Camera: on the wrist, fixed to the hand. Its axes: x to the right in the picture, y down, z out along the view.
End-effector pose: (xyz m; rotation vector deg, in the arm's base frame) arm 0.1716 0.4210 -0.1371 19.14 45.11 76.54
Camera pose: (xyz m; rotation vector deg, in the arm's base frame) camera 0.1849 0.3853 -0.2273 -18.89 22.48 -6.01
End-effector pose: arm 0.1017 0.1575 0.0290 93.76 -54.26 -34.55
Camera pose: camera 0.1686 0.2021 -0.0267 103.60 27.88 -108.20
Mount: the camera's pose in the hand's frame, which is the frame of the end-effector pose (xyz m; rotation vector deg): -0.0049 -0.0754 -0.0622 -15.95 -14.80 -90.02
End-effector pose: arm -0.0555 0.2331 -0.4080 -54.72 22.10 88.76
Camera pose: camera 0.0366 0.2028 -0.4217 -48.09 -39.42 13.20
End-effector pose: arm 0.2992 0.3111 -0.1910 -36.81 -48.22 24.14
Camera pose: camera 0.3526 0.2308 -0.1740 -1.56 -79.93 -61.27
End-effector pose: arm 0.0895 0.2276 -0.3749 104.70 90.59 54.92
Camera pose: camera -0.0058 0.2322 -0.3969 8.51 107.60 6.94
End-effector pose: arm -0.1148 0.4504 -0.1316 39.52 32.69 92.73
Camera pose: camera -0.1063 0.4580 -0.2288 4.44 25.78 6.46
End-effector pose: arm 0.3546 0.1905 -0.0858 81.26 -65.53 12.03
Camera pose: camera 0.4369 0.2276 -0.1237 97.79 1.09 -68.80
